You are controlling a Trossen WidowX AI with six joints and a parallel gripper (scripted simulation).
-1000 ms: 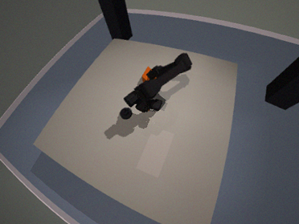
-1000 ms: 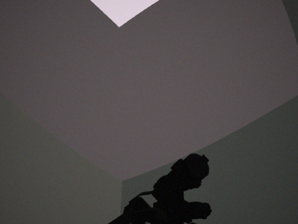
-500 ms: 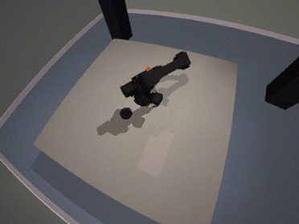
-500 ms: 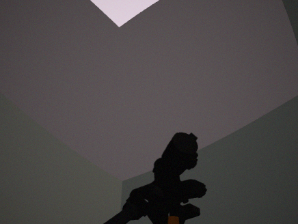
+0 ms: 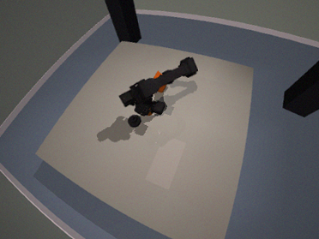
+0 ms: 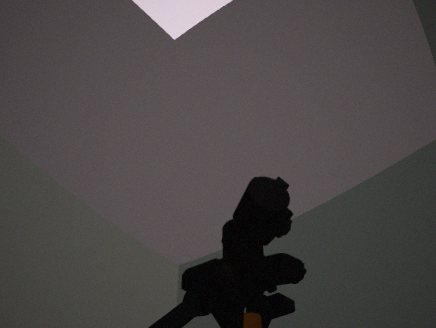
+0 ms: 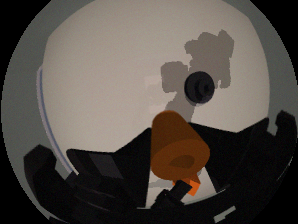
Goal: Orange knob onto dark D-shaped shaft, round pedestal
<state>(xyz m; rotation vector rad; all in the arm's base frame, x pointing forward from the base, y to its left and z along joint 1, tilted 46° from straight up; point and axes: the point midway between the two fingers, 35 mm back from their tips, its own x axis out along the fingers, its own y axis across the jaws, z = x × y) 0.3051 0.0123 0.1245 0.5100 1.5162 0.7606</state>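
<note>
Right now the dark round part is 50 mm ahead of my gripper tip, 100 mm to the right of it and 110 mm below it. The rest, counted from my gripper tip: orange knob: 20 mm above.
</note>
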